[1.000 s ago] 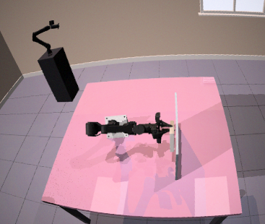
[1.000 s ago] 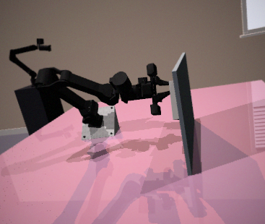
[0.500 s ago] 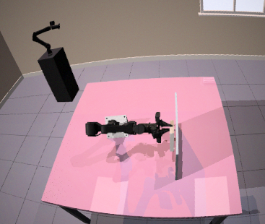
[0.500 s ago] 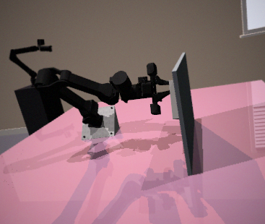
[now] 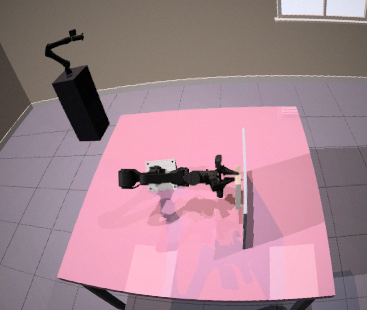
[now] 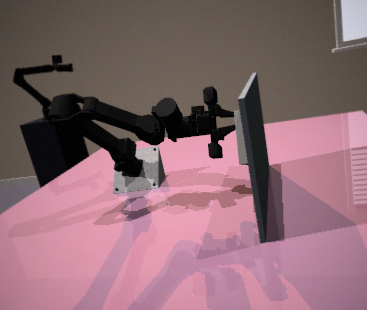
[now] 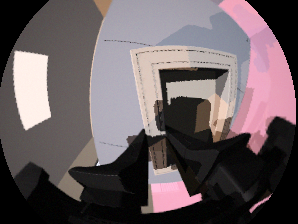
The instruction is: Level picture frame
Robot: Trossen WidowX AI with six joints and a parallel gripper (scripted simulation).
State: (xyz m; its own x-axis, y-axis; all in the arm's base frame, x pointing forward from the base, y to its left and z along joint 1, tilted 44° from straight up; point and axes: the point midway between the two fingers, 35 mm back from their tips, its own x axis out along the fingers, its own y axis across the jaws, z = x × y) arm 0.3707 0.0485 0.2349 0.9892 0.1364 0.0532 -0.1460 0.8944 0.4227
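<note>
The picture frame lies 50 mm below my gripper tip and 20 mm to the right of it. Also, from my gripper tip: thin wall panel: 60 mm below, 20 mm to the right, 20 mm ahead.
</note>
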